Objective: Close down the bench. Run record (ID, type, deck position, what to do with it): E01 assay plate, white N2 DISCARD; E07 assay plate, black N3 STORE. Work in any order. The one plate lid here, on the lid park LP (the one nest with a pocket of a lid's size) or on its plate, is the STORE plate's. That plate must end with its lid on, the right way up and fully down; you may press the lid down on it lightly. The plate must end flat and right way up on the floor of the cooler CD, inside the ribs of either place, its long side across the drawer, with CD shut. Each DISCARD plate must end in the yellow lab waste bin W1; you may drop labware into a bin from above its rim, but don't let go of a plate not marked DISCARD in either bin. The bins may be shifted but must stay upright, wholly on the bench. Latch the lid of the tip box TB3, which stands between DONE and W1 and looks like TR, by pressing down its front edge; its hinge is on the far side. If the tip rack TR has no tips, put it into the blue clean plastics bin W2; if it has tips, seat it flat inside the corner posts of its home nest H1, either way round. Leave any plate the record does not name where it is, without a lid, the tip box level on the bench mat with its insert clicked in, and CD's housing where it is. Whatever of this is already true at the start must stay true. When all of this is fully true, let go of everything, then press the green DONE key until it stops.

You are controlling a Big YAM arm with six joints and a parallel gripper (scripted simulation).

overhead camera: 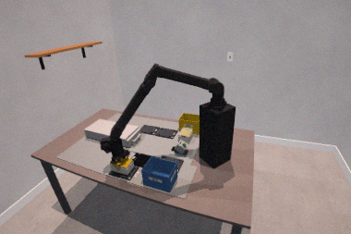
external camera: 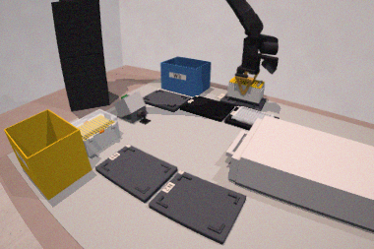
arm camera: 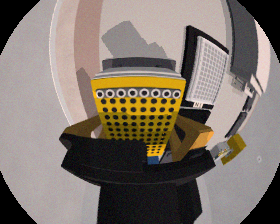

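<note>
Now: the tip rack TR 10 mm to the right of my hand and 10 mm above it. From my hand the other things lie so: dark lid park nest: 230 mm behind, 210 mm to the right, 50 mm below; black slab: 150 mm to the right, 70 mm behind, 50 mm below; blue bin W2: 270 mm behind, 60 mm to the right, 20 mm below.
</note>
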